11 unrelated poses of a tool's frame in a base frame.
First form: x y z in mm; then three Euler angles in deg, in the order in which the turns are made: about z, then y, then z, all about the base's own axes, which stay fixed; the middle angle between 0 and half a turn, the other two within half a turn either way.
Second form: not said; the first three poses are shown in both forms.
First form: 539 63 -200 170.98 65.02 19.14
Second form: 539 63 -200 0.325 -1.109 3.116
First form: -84 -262 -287 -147.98 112.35 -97.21
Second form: -84 -262 -287 -2.230 -0.901 -2.721
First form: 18 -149 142 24.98 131.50 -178.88
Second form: 18 -149 142 2.696 0.746 -0.593
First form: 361 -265 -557 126.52 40.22 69.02
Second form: 361 -265 -557 0.597 -0.394 -2.993
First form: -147 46 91 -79.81 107.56 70.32
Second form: -147 46 91 -1.882 0.169 -0.398
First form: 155 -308 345 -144.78 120.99 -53.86
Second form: 155 -308 345 -2.376 -0.776 -1.881
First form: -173 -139 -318 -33.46 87.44 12.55
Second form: -173 -139 -318 -1.490 0.985 -1.284
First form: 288 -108 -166 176.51 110.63 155.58
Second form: 288 -108 -166 2.981 -1.206 2.887
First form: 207 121 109 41.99 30.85 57.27
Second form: 207 121 109 0.380 0.391 1.809
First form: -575 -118 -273 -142.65 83.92 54.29
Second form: -575 -118 -273 -1.397 -0.912 -0.761
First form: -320 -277 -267 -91.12 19.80 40.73
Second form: -320 -277 -267 -0.346 -0.007 -0.878
